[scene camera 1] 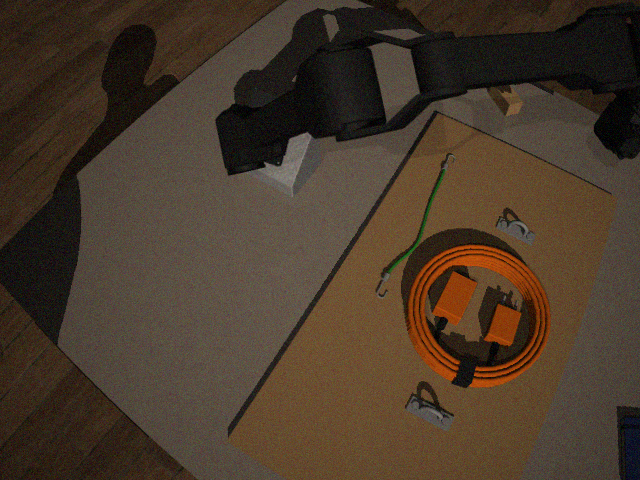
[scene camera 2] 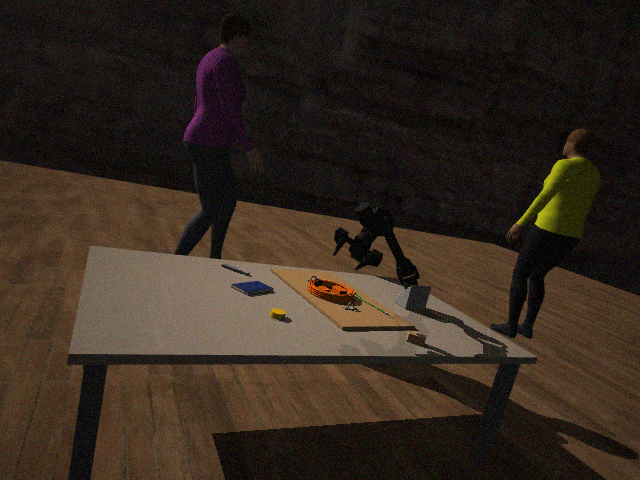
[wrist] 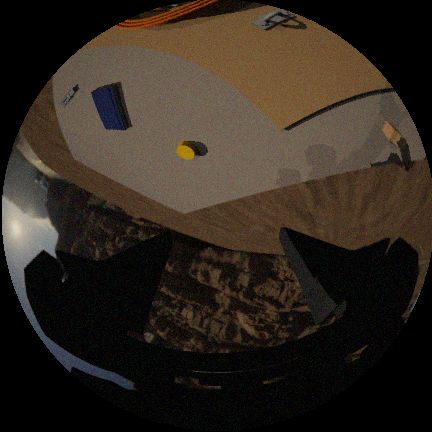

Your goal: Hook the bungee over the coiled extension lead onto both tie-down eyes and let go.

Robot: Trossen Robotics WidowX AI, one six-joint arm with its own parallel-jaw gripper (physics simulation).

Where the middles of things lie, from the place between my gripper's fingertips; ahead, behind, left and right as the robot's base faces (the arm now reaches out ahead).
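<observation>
The orange coiled extension lead (scene camera 1: 450, 307): 240 mm to the right of my hand, 170 mm behind it, 200 mm below it.
</observation>
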